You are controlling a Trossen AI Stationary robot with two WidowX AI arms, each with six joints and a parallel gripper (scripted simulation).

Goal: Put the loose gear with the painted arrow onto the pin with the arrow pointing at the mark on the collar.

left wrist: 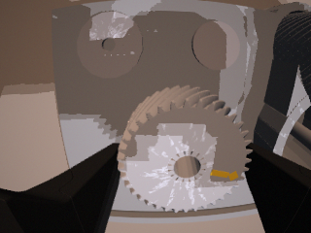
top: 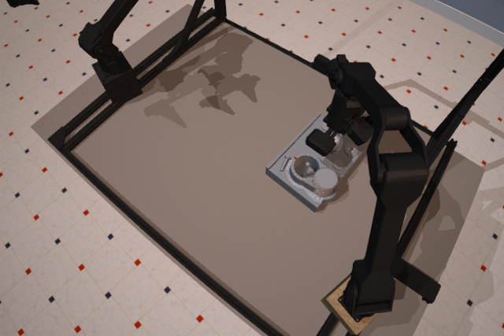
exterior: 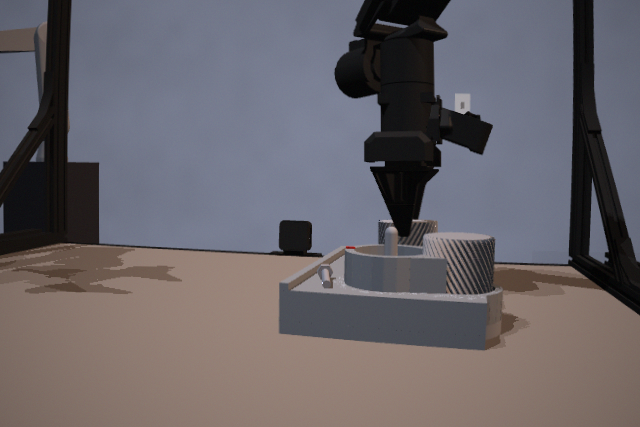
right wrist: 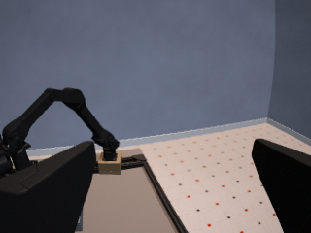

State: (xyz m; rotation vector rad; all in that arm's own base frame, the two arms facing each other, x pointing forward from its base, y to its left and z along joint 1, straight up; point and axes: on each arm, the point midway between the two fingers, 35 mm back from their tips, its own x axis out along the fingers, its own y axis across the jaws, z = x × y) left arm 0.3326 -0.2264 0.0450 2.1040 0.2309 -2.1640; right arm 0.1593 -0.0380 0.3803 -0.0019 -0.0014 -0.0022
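Now: the red mark 10 cm ahead of my left hand, 4 cm to the right of it and 4 cm below it. From my left hand the other things lie so: gear 3 cm below; then grey collar 10 cm ahead, 5 cm below; then pin 10 cm ahead, 6 cm below.
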